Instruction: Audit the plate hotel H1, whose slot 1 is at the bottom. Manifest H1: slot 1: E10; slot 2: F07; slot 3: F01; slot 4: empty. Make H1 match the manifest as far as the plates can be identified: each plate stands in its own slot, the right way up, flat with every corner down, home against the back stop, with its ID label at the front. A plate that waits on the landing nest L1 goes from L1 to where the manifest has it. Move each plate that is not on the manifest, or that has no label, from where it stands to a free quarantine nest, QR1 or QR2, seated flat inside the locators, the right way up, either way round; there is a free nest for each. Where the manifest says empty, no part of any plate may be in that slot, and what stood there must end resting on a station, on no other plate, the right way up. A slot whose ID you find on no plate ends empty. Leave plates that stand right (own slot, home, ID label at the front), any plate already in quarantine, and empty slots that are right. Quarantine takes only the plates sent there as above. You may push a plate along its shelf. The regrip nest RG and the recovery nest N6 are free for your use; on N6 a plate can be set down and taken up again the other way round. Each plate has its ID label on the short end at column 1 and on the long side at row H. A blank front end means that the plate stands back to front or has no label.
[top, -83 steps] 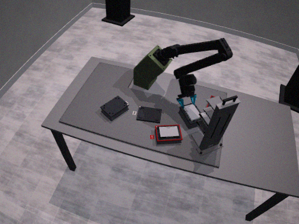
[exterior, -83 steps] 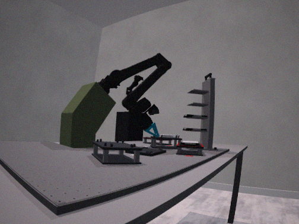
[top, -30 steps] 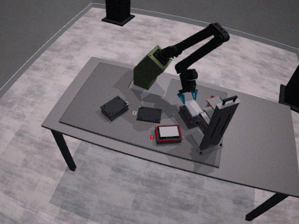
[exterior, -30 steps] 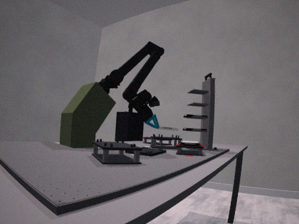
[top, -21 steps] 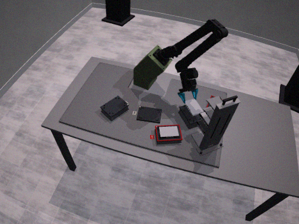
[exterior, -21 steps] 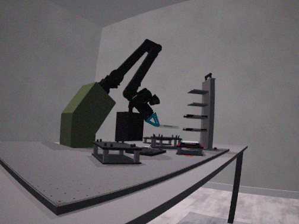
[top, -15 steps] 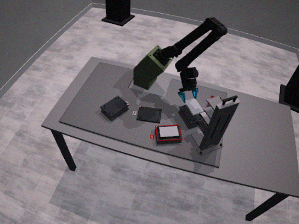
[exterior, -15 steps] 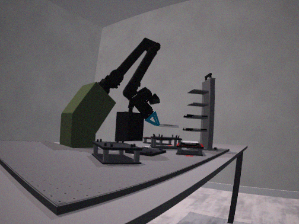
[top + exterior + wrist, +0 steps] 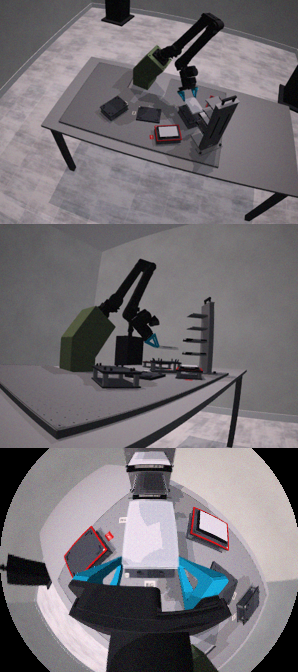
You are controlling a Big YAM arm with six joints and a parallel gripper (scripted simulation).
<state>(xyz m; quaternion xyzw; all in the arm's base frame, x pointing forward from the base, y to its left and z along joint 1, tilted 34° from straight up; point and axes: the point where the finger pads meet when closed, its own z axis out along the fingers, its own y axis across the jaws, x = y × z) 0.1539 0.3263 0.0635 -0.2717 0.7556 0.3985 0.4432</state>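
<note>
My hand is 40 mm to the right of the white-topped plate and 40 mm short of it. Also, from my hand: plate hotel H1 (240 mm to the left, 200 mm ahead, 70 mm above); red-framed nest (180 mm to the left, 150 mm behind, 110 mm below).
</note>
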